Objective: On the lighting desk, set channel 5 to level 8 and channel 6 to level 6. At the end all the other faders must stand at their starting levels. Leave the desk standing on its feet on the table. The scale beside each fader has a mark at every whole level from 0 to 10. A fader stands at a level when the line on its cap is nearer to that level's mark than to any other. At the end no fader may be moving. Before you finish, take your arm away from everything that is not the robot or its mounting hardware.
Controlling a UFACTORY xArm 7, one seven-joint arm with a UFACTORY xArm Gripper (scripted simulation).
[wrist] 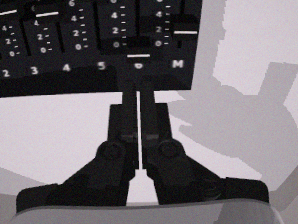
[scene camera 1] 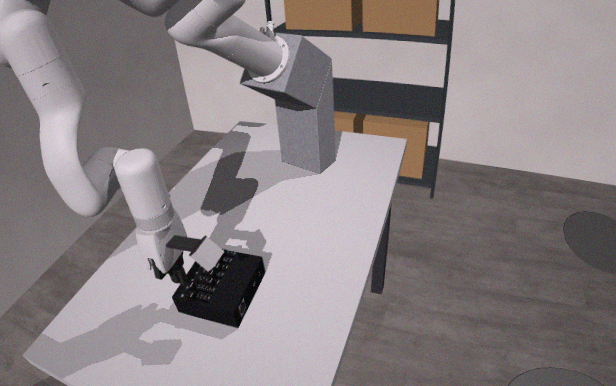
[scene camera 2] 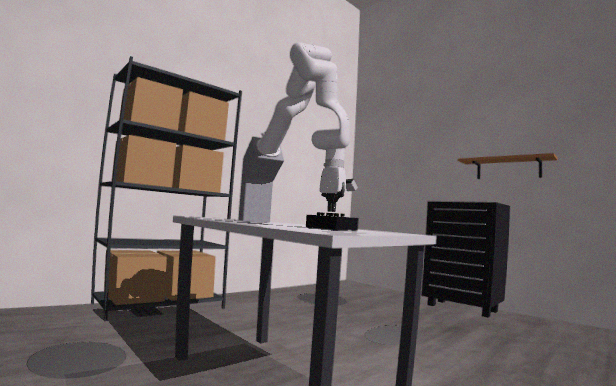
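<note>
The gripper (scene camera 1: 180,280), (scene camera 2: 331,211), (wrist: 138,99) shares the scene with a master fader cap (wrist: 182,27).
</note>
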